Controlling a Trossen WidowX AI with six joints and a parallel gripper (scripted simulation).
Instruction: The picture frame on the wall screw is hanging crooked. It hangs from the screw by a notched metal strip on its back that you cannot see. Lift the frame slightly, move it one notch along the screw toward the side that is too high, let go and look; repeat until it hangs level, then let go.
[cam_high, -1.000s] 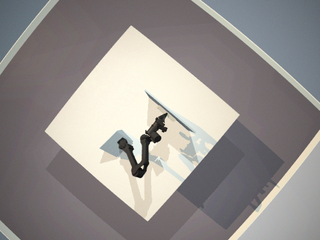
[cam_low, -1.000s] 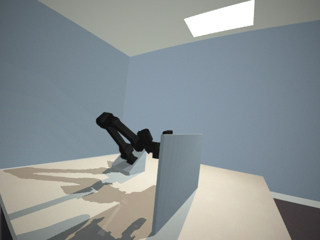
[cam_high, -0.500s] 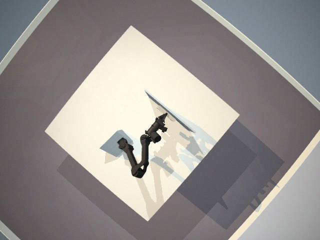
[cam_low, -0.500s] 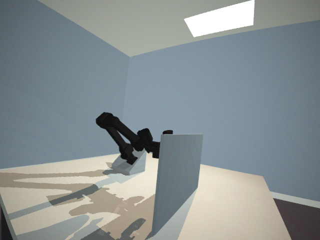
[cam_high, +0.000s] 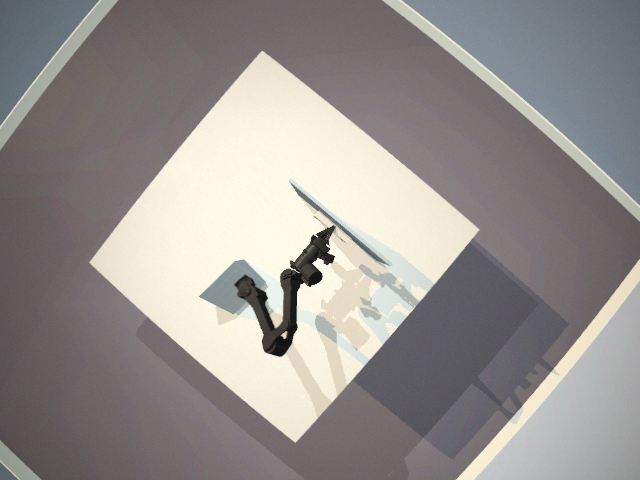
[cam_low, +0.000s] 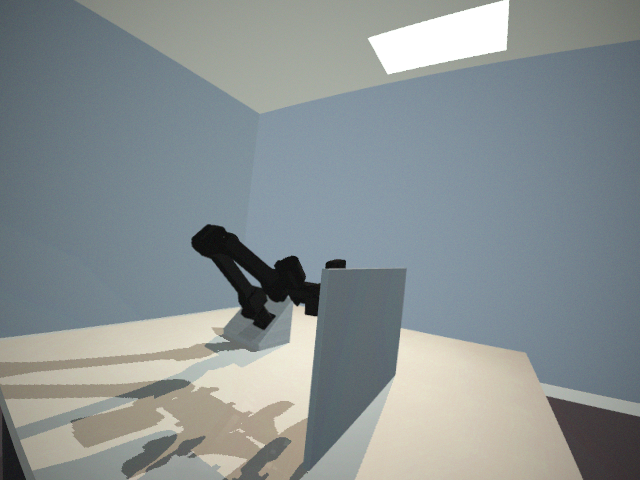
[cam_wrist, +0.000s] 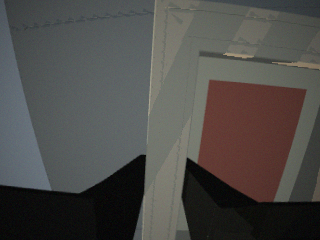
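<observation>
My gripper tip is 10 mm to the right of the picture frame and 50 mm above it. Round my gripper tip: grey-blue wall panel (20 mm ahead, 10 mm to the right, 70 mm below).
</observation>
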